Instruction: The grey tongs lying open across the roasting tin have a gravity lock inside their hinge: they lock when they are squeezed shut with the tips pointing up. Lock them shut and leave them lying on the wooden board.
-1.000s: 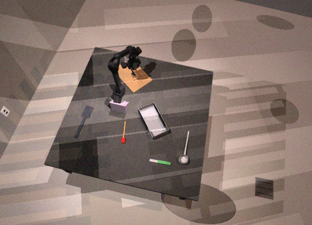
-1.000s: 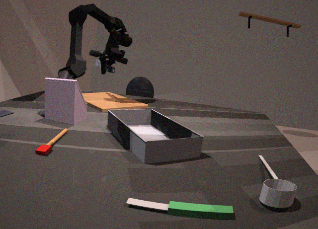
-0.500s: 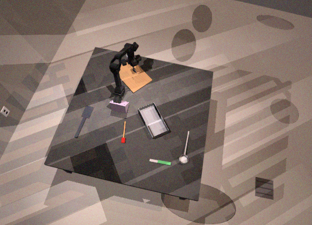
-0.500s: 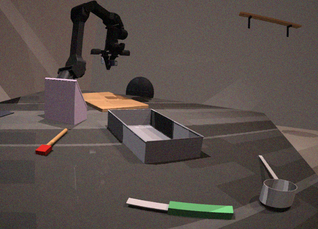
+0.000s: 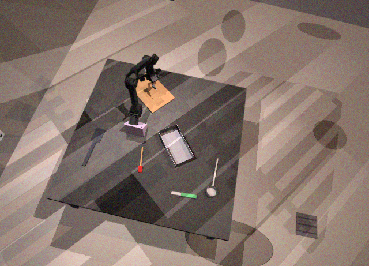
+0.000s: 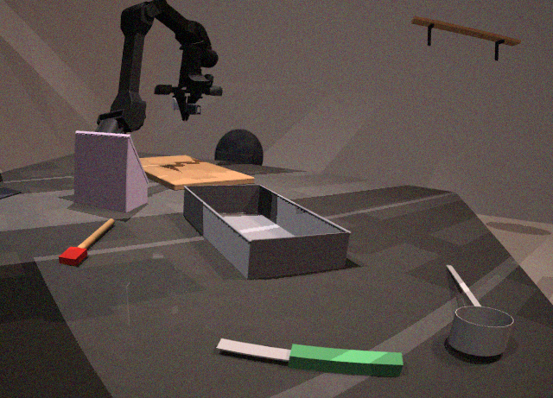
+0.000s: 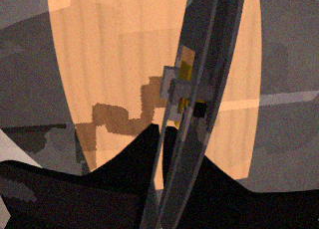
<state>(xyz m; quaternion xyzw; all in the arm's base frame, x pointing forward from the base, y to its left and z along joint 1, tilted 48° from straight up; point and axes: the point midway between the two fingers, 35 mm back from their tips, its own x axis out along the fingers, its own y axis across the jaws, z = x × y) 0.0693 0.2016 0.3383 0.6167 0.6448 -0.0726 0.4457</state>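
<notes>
Right now the yellow part is 40 mm above my gripper tip, 30 mm to the right of it and 20 mm ahead of it. The rest, counted from my gripper tip: grey roasting tin: 490 mm to the right, 260 mm ahead, 120 mm below; then red-headed spatula: 650 mm to the right, 140 mm below, 10 mm ahead; then wooden board: 140 mm below.
</notes>
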